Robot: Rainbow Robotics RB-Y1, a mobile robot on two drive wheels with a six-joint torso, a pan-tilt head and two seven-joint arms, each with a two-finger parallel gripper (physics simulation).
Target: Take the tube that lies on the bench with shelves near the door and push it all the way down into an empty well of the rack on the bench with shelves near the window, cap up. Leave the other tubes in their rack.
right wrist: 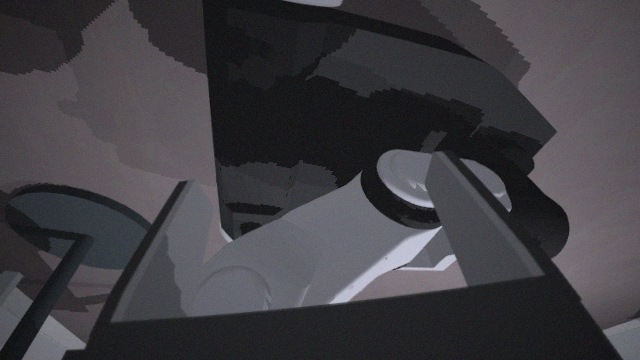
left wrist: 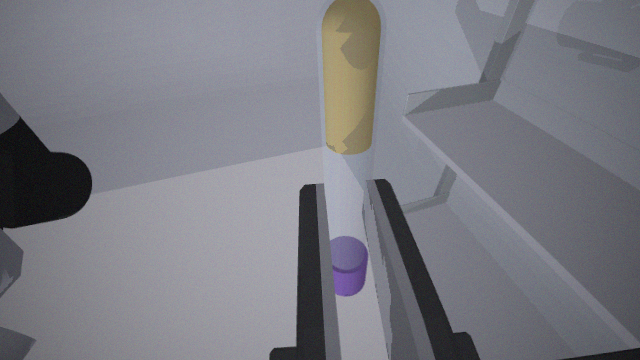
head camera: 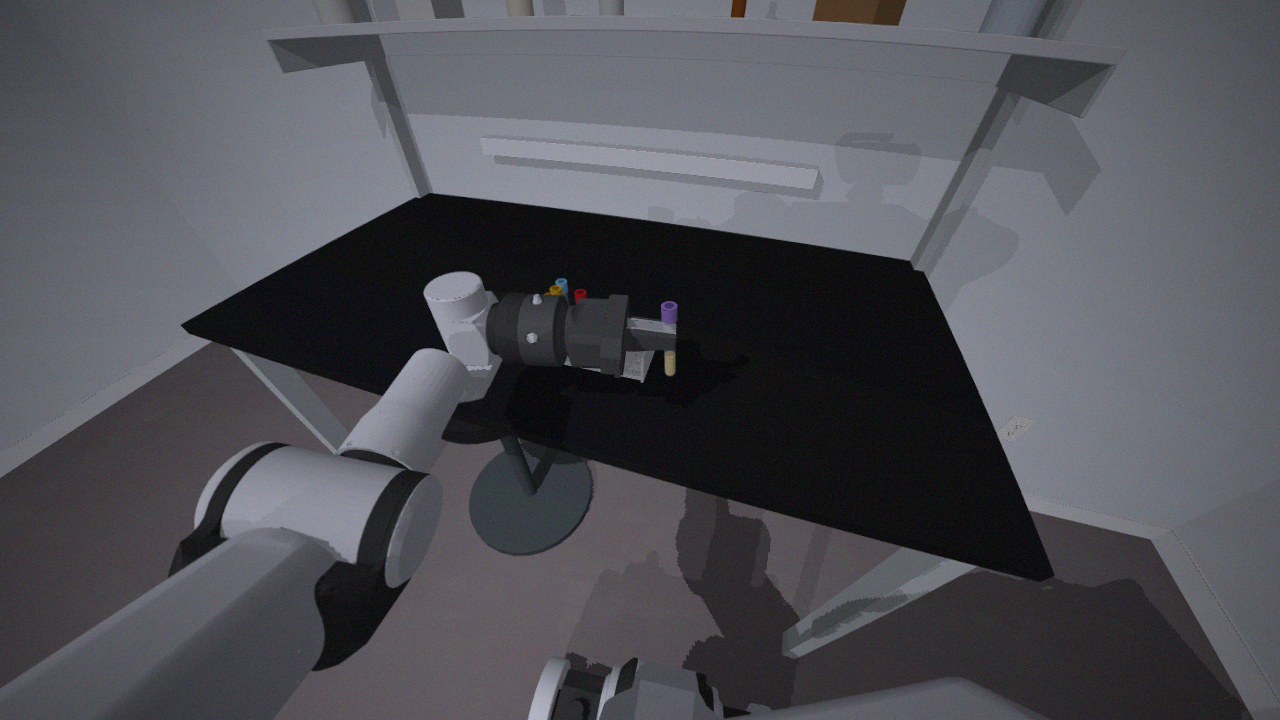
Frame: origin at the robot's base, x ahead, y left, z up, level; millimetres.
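Seen in the pictures: left gripper, fingertip midpoint: (left wrist: 344, 198) (head camera: 676, 335); right gripper, fingertip midpoint: (right wrist: 316, 181).
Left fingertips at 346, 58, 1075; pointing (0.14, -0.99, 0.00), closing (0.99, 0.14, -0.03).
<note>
Pixels of each thing's middle, then the offset from my left fingertips to it, as dx, dy, dz. Level surfaces: height alone.
- purple-capped tube, body centre: (left wrist: 347, 189) (head camera: 669, 343) -1, +7, -12
- rack, body centre: (head camera: 594, 341) +113, +146, -132
- yellow cap, body centre: (head camera: 560, 315) +129, +209, -97
- black bench, its level: dz -160
- round stool base, body centre: (head camera: 531, 492) (right wrist: 89, 234) +231, +506, -1059
My left gripper (head camera: 671, 336) (left wrist: 344, 198) is shut on the purple-capped tube (head camera: 669, 361) (left wrist: 350, 90), which holds yellow liquid. In the head camera the tube is upright, cap up, above the black bench top, at the right of the rack. The rack (head camera: 637, 365) stands on the bench, mostly hidden behind the left gripper and wrist; its right end shows below the gripper. Tubes with a blue cap (head camera: 561, 284), a yellow cap (head camera: 555, 291) and a red cap (head camera: 580, 294) show behind the left wrist. My right gripper (right wrist: 316, 181) is open and empty, away from the bench top.
The black bench (head camera: 805, 429) has a shelf (head camera: 680, 34) above its back, with several items on it. A pale bar (head camera: 644, 162) runs along the wall behind. A round stool base (head camera: 531, 519) (right wrist: 115, 220) stands on the floor at the bench's front edge.
</note>
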